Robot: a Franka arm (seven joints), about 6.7 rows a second.
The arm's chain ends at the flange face. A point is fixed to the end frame.
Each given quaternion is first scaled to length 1.
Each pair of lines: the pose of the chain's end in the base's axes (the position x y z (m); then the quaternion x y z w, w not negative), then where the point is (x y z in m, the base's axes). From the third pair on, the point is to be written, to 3 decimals.
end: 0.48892 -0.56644 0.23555 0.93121 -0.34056 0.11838 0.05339
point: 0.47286 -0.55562 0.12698
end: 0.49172 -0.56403 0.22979 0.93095 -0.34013 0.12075 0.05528
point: 0.47599 -0.55379 0.12112
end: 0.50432 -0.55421 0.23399 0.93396 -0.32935 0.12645 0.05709
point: 0.489 -0.545 0.125
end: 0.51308 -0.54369 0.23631 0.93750 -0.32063 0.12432 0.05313
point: 0.497 -0.534 0.128
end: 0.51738 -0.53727 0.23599 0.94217 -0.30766 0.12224 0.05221
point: 0.501 -0.528 0.127
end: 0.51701 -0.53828 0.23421 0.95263 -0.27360 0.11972 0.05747
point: 0.498 -0.532 0.126
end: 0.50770 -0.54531 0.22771 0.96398 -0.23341 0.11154 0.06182
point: 0.486 -0.542 0.120
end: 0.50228 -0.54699 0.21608 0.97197 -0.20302 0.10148 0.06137
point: 0.478 -0.545 0.109
